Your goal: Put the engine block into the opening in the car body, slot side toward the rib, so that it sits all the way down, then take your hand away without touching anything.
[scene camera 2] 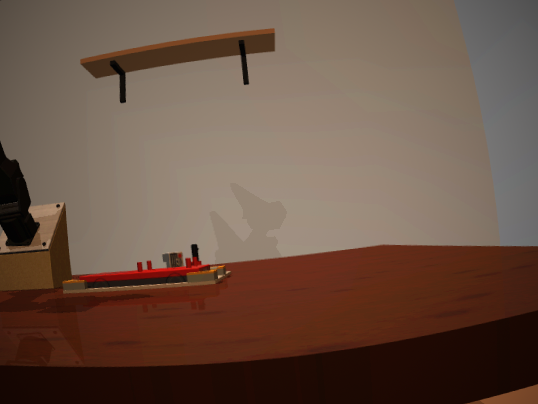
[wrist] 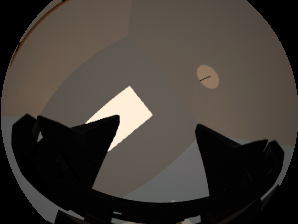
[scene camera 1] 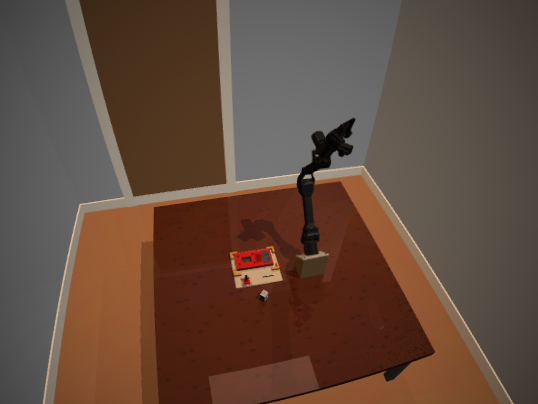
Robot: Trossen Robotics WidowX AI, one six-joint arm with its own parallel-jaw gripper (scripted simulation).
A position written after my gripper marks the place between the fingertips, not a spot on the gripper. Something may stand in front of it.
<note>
My gripper (wrist: 159, 124) is open and holds nothing. I also see a red car body (scene camera 2: 151, 276).
The wrist view does not show the red car body: it is out of frame.
</note>
